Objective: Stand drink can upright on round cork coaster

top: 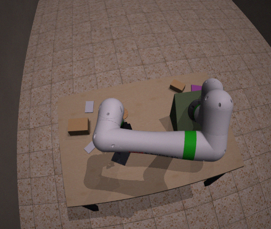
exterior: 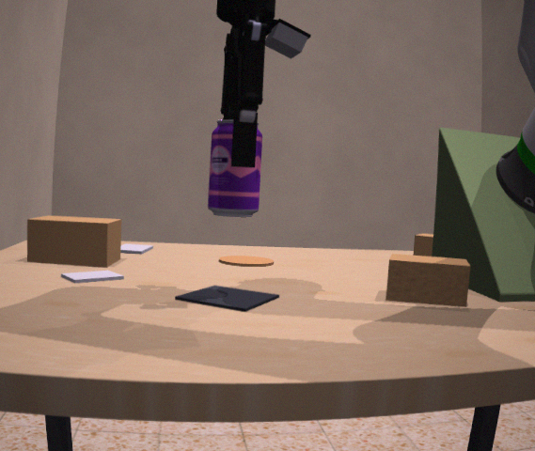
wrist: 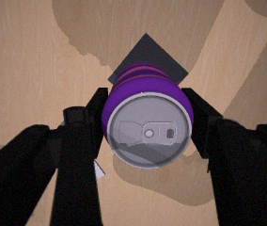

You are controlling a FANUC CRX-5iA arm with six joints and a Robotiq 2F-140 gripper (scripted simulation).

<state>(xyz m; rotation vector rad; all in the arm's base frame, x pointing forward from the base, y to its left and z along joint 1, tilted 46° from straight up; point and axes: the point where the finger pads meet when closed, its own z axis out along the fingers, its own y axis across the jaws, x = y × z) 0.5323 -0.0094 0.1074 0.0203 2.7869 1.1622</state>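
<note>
Right now the round cork coaster is 80 mm behind my hand, 290 mm to the right of it and 190 mm below it. From my hand the other things lie so: dark square coaster (10 mm ahead, 10 mm to the left, 190 mm below); then magenta square mat (700 mm behind, 280 mm to the right, 190 mm below); then purple drink can (30 mm below).
</note>
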